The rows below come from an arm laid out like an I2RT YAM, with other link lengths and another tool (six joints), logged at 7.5 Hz.
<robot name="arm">
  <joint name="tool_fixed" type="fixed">
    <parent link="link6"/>
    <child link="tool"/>
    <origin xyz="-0.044 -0.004 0.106" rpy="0 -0.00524 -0.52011"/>
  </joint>
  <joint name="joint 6" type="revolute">
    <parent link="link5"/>
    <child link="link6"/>
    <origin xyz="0.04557 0 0.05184" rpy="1.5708 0 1.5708"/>
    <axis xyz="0 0 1"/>
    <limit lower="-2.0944" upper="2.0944"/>
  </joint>
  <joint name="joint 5" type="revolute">
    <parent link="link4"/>
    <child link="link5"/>
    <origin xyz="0.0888 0.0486 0.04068" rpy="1.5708 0 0"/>
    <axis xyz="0 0 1"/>
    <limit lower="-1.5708" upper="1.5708"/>
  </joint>
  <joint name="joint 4" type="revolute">
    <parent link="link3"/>
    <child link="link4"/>
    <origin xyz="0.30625 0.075 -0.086"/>
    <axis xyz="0 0 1"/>
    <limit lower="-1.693" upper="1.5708"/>
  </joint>
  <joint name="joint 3" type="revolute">
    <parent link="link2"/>
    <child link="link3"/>
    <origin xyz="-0.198 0 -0.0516" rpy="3.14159 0 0"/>
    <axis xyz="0 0 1"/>
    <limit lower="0" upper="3.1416"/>
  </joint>
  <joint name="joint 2" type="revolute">
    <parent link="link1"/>
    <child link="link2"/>
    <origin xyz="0.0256 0.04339 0.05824" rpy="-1.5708 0 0"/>
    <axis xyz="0 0 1"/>
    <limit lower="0" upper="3.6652"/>
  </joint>
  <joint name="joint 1" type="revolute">
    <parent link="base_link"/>
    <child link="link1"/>
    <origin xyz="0 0 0.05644"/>
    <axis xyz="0 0 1"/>
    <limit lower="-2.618" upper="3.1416"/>
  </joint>
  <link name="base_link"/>
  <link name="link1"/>
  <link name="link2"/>
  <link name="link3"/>
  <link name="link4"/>
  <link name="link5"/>
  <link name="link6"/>
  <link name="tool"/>
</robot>
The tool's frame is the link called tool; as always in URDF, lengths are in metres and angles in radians.
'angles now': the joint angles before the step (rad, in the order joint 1, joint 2, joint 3, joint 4, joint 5, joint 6). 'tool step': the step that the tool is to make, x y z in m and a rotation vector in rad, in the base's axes. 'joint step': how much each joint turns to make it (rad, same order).
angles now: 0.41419, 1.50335, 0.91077, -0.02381, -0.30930, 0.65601
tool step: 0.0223, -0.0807, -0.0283, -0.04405, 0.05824, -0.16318
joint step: -0.16795, -0.05573, -0.09540, -0.03620, 0.01012, -0.02192
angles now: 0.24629, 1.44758, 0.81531, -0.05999, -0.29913, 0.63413
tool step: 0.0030, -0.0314, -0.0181, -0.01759, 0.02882, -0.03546
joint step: -0.07412, 0.00104, -0.03579, -0.00585, -0.02188, -0.03547
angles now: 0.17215, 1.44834, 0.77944, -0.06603, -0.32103, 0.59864
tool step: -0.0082, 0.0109, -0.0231, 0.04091, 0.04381, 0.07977
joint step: -0.00039, 0.08566, 0.00837, 0.03331, -0.09110, -0.02173
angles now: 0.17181, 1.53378, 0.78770, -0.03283, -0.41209, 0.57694
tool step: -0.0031, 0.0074, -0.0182, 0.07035, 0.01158, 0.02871
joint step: 0.00036, 0.08121, -0.01599, 0.11288, -0.07003, 0.03478
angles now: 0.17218, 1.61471, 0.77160, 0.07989, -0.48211, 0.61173
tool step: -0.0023, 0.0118, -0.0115, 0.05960, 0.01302, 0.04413
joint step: 0.01084, 0.08458, 0.01852, 0.07587, -0.06610, 0.02454
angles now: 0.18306, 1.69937, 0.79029, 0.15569, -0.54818, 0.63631
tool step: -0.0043, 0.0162, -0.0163, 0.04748, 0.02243, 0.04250
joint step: 0.02679, 0.10116, 0.02915, 0.07632, -0.04626, 0.03150
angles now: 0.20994, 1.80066, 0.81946, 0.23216, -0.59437, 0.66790
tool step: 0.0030, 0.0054, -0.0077, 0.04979, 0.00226, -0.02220
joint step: 0.01236, 0.06379, 0.00226, 0.11065, -0.00668, 0.07221
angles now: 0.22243, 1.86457, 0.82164, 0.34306, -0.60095, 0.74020
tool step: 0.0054, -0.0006, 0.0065, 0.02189, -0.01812, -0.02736
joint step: 0.00102, -0.00234, -0.00619, 0.04758, 0.01123, 0.03782
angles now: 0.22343, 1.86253, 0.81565, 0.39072, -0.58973, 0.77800
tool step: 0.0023, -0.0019, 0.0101, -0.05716, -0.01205, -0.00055
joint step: 0.00066, -0.05984, 0.00830, -0.09799, 0.03728, -0.05348
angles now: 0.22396, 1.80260, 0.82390, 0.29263, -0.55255, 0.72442
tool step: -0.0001, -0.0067, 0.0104, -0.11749, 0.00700, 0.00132
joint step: -0.00136, -0.08761, 0.02488, -0.19433, 0.07318, -0.09912
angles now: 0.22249, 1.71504, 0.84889, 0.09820, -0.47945, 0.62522
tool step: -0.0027, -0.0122, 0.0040, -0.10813, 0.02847, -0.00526
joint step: -0.01050, -0.06003, 0.02579, -0.17150, 0.06852, -0.08009
